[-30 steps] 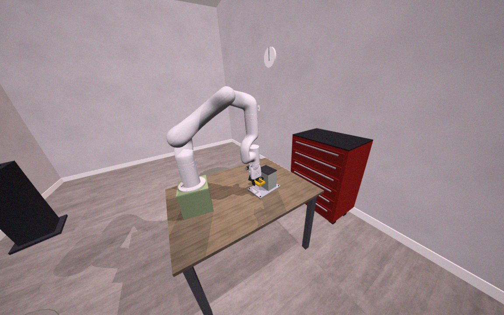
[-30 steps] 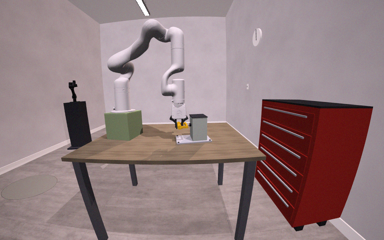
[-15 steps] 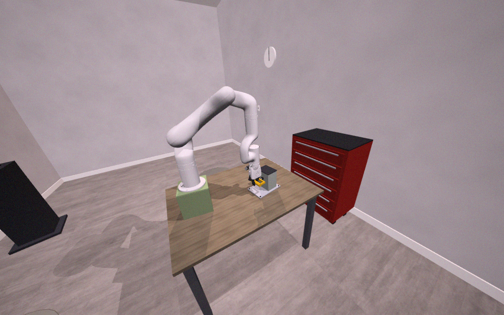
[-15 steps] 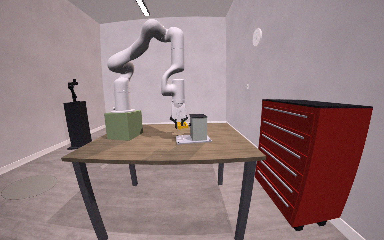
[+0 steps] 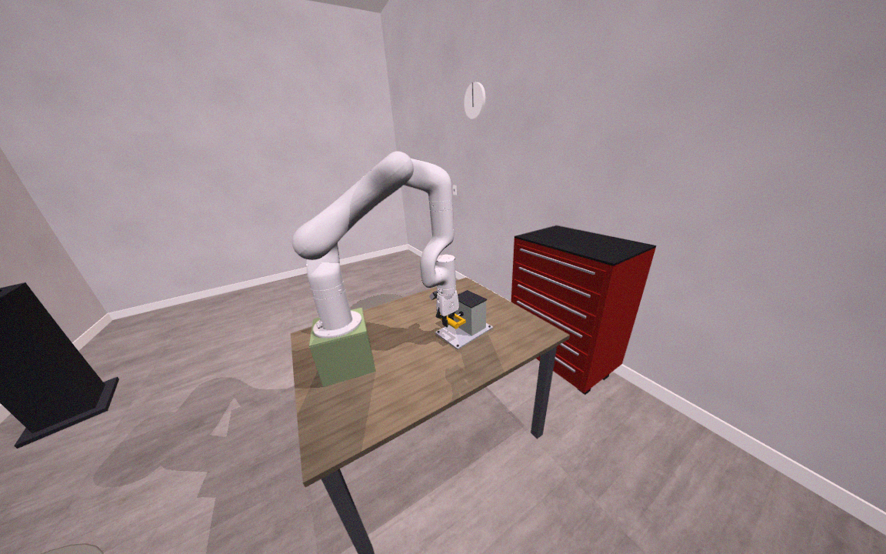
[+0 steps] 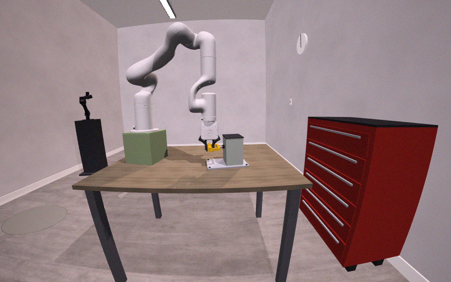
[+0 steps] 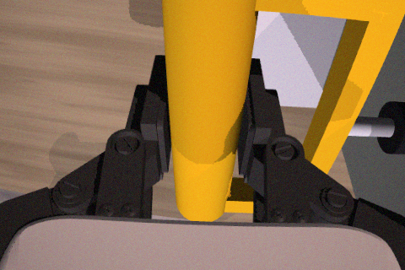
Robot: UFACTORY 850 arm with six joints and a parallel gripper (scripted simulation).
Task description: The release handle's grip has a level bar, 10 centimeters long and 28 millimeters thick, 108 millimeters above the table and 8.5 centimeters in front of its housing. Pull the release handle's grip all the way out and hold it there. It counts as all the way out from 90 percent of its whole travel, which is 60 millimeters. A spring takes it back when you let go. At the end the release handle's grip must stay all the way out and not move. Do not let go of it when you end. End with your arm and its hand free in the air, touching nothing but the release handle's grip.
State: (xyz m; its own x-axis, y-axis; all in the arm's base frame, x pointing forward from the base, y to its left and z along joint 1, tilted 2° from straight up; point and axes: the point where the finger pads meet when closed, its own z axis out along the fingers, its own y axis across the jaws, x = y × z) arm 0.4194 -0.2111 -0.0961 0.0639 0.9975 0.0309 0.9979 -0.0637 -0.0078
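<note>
My gripper is now 10 cm short of the base plate, 10 cm above it and 1 cm to the left of it.
</note>
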